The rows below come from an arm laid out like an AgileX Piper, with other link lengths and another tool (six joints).
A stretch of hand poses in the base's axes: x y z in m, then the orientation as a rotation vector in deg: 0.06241 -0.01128 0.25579 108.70 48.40 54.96; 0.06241 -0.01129 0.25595 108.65 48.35 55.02; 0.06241 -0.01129 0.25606 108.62 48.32 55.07; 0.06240 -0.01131 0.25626 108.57 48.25 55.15; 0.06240 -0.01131 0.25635 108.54 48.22 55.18; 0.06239 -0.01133 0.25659 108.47 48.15 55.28; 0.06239 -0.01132 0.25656 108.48 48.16 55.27; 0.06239 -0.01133 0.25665 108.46 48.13 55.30; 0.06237 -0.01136 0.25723 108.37 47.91 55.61; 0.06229 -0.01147 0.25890 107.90 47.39 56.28; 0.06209 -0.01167 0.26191 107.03 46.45 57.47; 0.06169 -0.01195 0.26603 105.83 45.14 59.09; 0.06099 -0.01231 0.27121 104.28 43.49 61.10; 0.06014 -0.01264 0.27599 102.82 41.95 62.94; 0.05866 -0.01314 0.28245 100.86 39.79 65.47; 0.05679 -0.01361 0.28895 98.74 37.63 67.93; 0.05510 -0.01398 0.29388 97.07 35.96 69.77; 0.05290 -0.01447 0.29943 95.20 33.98 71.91; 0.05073 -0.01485 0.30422 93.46 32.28 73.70; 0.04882 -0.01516 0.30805 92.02 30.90 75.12; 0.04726 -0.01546 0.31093 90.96 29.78 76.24; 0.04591 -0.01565 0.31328 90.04 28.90 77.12; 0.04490 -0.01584 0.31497 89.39 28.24 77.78; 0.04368 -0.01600 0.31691 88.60 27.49 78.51
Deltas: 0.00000 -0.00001 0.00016 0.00 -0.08 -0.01; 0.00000 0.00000 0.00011 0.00 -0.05 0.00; -0.00001 -0.00002 0.00020 0.01 -0.09 -0.01; 0.00000 0.00000 0.00009 -0.01 -0.04 -0.01; -0.00001 -0.00002 0.00024 0.00 -0.11 0.00; 0.00000 0.00001 -0.00003 0.00 0.01 0.00; 0.00000 -0.00001 0.00009 0.00 -0.04 -0.01; -0.00002 -0.00003 0.00058 0.11 -0.29 -0.01; -0.00008 -0.00011 0.00167 0.02 -0.79 -0.05; -0.00020 -0.00020 0.00301 0.02 -1.43 -0.09; -0.00040 -0.00028 0.00412 0.04 -1.97 -0.13; -0.00070 -0.00036 0.00518 0.04 -2.48 -0.16; -0.00085 -0.00033 0.00478 0.05 -2.30 -0.15; -0.00148 -0.00050 0.00646 0.17 -3.16 -0.21; -0.00187 -0.00047 0.00650 0.07 -3.21 -0.21; -0.00169 -0.00037 0.00493 0.04 -2.47 -0.17; -0.00220 -0.00049 0.00555 0.16 -2.85 -0.19; -0.00217 -0.00038 0.00479 0.05 -2.50 -0.17; -0.00191 -0.00031 0.00383 0.03 -2.03 -0.14; -0.00156 -0.00030 0.00288 0.11 -1.57 -0.11; -0.00135 -0.00019 0.00235 0.03 -1.28 -0.09; -0.00101 -0.00019 0.00169 0.06 -0.94 -0.06; -0.00122 -0.00016 0.00194 0.03 -1.09 -0.08
